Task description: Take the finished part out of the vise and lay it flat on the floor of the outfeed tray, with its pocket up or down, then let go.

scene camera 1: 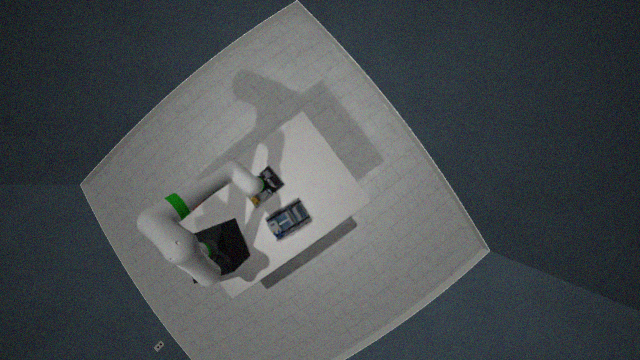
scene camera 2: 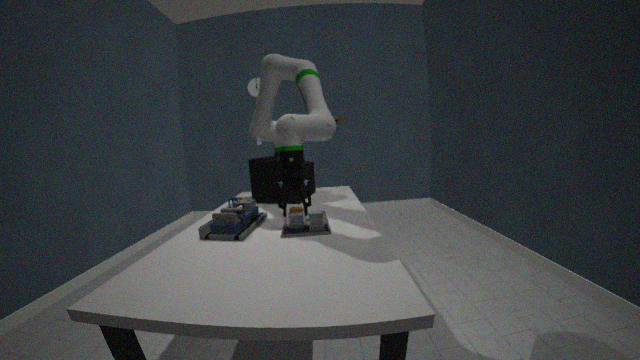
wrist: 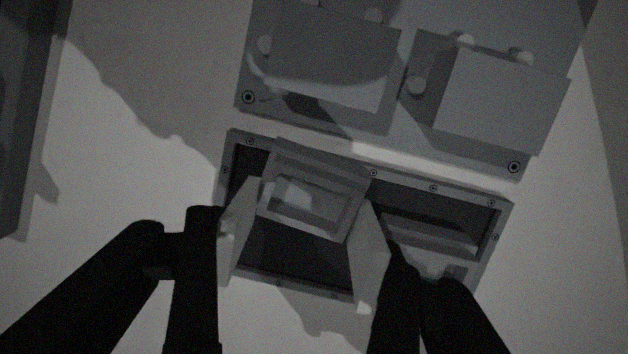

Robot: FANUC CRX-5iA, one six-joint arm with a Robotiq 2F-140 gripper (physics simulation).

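Frame: origin at the arm's base, x right, y ahead, z up, level; metres.
Where they show: gripper, fingertip midpoint: [scene camera 1: 272, 184] [scene camera 2: 296, 224] [wrist: 304, 210]; arm's base, origin of the base link: [scene camera 1: 209, 250].
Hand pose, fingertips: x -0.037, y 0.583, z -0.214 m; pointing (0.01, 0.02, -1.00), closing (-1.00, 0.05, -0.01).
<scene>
Things, the pixels of their top centre, and the offset from my fingertips. "*": a spot on its surface instead. Level surfaces: height alone.
- finished part, middle of its top: [wrist: 309, 203] [scene camera 2: 296, 218] dx -0.002, dy -0.013, dz +0.021 m
- second grey part, middle of its top: [wrist: 428, 277] [scene camera 2: 316, 220] dx -0.080, dy +0.024, dz +0.014 m
- vise, middle of its top: [scene camera 2: 234, 205] [scene camera 1: 285, 221] dx +0.264, dy -0.105, dz +0.072 m
- grey plate, surface spot: [wrist: 410, 125] * dx -0.056, dy -0.059, dz -0.019 m
- vise's base, surface spot: [wrist: 34, 125] * dx +0.187, dy -0.020, dz -0.024 m
- white table, its level: dz -0.027 m
My gripper [wrist: 304, 210] [scene camera 2: 296, 209] is shut on the finished part [wrist: 320, 200], a grey block whose rectangular pocket faces the wrist camera. In the wrist view it is over the left half of the outfeed tray [wrist: 501, 220] [scene camera 2: 306, 234], a dark-floored box with a grey screwed rim. Its far edge overlaps the tray's far rim in that view; whether it touches the tray I cannot tell. A second grey part [wrist: 432, 240] lies in the tray's right half, partly hidden by the right finger. The vise [scene camera 1: 288, 219] [scene camera 2: 235, 220], blue and grey, stands beside the tray.
A grey plate [wrist: 410, 125] with round pegs lies just beyond the tray, bearing two grey blocks [wrist: 325, 55] [wrist: 500, 100]. The vise's base [wrist: 35, 125] runs along the left of the wrist view. A black box [scene camera 2: 264, 180] stands behind the gripper on the white table [scene camera 2: 250, 280].
</scene>
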